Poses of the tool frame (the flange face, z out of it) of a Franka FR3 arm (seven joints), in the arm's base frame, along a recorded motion.
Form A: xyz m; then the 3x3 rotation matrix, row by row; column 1 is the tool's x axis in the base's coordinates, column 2 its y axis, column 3 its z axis. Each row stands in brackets.
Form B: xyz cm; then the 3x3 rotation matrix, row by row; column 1 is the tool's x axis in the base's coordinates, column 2 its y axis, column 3 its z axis. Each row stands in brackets. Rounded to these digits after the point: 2 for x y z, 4 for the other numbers.
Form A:
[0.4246, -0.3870, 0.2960], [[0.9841, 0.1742, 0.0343], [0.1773, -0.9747, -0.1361], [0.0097, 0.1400, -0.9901]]
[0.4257, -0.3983, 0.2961], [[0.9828, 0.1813, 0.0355], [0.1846, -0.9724, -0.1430], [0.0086, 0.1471, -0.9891]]
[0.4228, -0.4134, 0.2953], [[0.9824, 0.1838, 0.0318], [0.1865, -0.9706, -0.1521], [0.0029, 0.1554, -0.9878]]
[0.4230, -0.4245, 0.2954], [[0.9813, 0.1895, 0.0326], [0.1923, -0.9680, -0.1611], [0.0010, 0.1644, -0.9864]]
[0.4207, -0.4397, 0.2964], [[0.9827, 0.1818, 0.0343], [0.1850, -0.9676, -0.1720], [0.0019, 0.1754, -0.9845]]
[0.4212, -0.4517, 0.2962], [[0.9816, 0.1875, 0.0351], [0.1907, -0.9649, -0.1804], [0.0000, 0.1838, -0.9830]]
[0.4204, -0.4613, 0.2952], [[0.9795, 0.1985, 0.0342], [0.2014, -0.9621, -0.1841], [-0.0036, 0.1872, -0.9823]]
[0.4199, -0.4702, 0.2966], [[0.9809, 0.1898, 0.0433], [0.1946, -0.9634, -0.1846], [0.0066, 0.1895, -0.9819]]
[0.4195, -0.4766, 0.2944], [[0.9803, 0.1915, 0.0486], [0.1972, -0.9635, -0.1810], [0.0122, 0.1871, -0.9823]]
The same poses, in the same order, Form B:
[42.46, -38.70, 29.60], [[0.9841, 0.1742, 0.0343], [0.1773, -0.9747, -0.1361], [0.0097, 0.1400, -0.9901]]
[42.57, -39.83, 29.61], [[0.9828, 0.1813, 0.0355], [0.1846, -0.9724, -0.1430], [0.0086, 0.1471, -0.9891]]
[42.28, -41.34, 29.53], [[0.9824, 0.1838, 0.0318], [0.1865, -0.9706, -0.1521], [0.0029, 0.1554, -0.9878]]
[42.30, -42.45, 29.54], [[0.9813, 0.1895, 0.0326], [0.1923, -0.9680, -0.1611], [0.0010, 0.1644, -0.9864]]
[42.07, -43.97, 29.64], [[0.9827, 0.1818, 0.0343], [0.1850, -0.9676, -0.1720], [0.0019, 0.1754, -0.9845]]
[42.12, -45.17, 29.62], [[0.9816, 0.1875, 0.0351], [0.1907, -0.9649, -0.1804], [0.0000, 0.1838, -0.9830]]
[42.04, -46.13, 29.52], [[0.9795, 0.1985, 0.0342], [0.2014, -0.9621, -0.1841], [-0.0036, 0.1872, -0.9823]]
[41.99, -47.02, 29.66], [[0.9809, 0.1898, 0.0433], [0.1946, -0.9634, -0.1846], [0.0066, 0.1895, -0.9819]]
[41.95, -47.66, 29.44], [[0.9803, 0.1915, 0.0486], [0.1972, -0.9635, -0.1810], [0.0122, 0.1871, -0.9823]]

